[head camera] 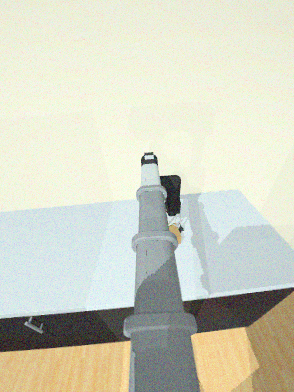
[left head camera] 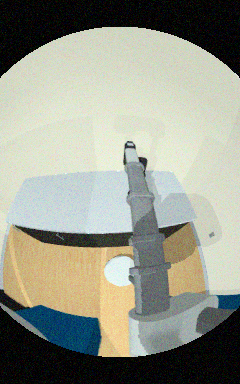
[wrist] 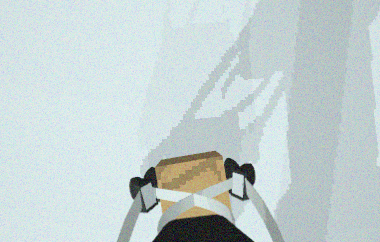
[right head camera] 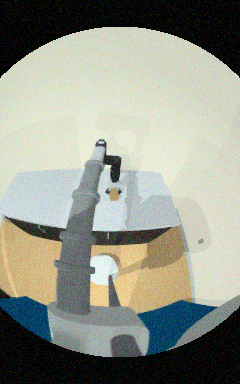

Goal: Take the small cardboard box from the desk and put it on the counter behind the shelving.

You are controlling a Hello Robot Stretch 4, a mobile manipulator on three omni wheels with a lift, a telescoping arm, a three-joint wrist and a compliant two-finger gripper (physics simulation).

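Pixels of known places: gripper, between the fingertips: [wrist: 192, 176]; robot's base, origin of its link: [left head camera: 120, 269] [right head camera: 101, 268].
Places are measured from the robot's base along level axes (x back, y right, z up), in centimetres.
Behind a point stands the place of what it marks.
The small cardboard box [wrist: 192, 172] @(x -61.8, y 8.8, z 93.2 cm) [right head camera: 114, 194] @(x -55.5, y 9.9, z 93.2 cm) [head camera: 175, 234] @(x -56.0, y 10.2, z 93.1 cm) is held between the two black fingertips of my gripper [wrist: 192, 176] @(x -60.5, y 8.8, z 88.3 cm) [right head camera: 114, 193] @(x -60.5, y 8.8, z 88.3 cm), which is shut on it. In the wrist view the box is slightly tilted, and its shadow falls on the pale surface close below it. The counter [head camera: 55, 260] @(x -48.5, y -45.7, z 88.2 cm) [left head camera: 55, 200] @(x -52.8, y -56.2, z 88.2 cm) [right head camera: 40, 200] @(x -47.2, y -51.8, z 88.2 cm) has a light top and dark front, and the gripper with the box is over its right part. In the head camera view the arm hides part of the box and gripper. The box does not show in the left head camera view.
A pale wall [head camera: 100, 75] @(x -91.3, y -18.1, z 154.0 cm) [left head camera: 100, 80] @(x -91.3, y -18.6, z 168.7 cm) [right head camera: 100, 80] @(x -92.0, y -7.2, z 167.6 cm) rises behind the counter. My telescoping arm [head camera: 157, 280] @(x -19.4, y 0.1, z 130.1 cm) [left head camera: 145, 225] @(x -17.8, y -0.4, z 130.1 cm) [right head camera: 79, 235] @(x -14.8, y 1.4, z 131.2 cm) reaches across the counter's front edge. A handle [head camera: 35, 326] sticks out from the dark front. A white disc [left head camera: 119, 271] @(x 0.8, y -1.6, z 18.7 cm) [right head camera: 104, 270] @(x 0.9, y 3.9, z 18.7 cm) shows below the counter against wood.
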